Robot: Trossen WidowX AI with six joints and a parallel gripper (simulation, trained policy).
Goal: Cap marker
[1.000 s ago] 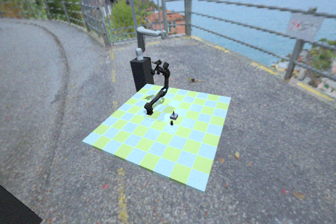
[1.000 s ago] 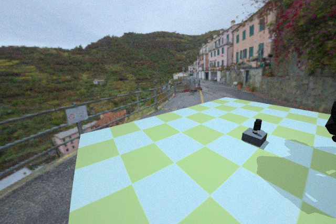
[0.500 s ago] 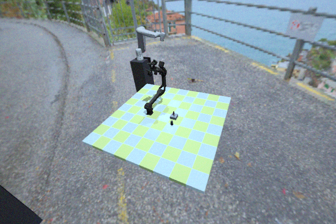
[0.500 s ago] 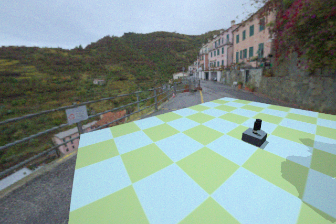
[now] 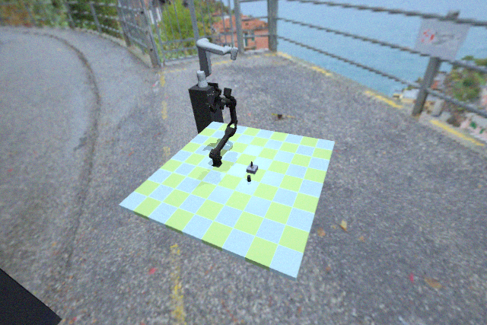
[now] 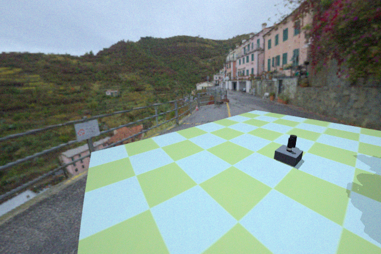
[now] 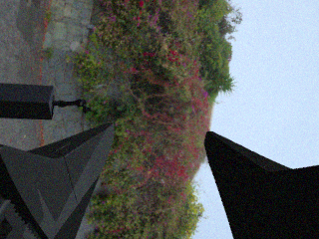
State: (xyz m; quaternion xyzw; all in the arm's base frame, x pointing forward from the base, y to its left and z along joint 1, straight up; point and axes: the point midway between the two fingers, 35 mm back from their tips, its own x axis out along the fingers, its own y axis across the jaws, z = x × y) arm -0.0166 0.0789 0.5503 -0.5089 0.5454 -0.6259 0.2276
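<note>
Right now the dark cap is 54 cm below my gripper tip, 37 cm ahead of it and 14 cm to the right of it. From my gripper tip the other things lie so: grey holder block: 55 cm below, 34 cm ahead, 2 cm to the right.
</note>
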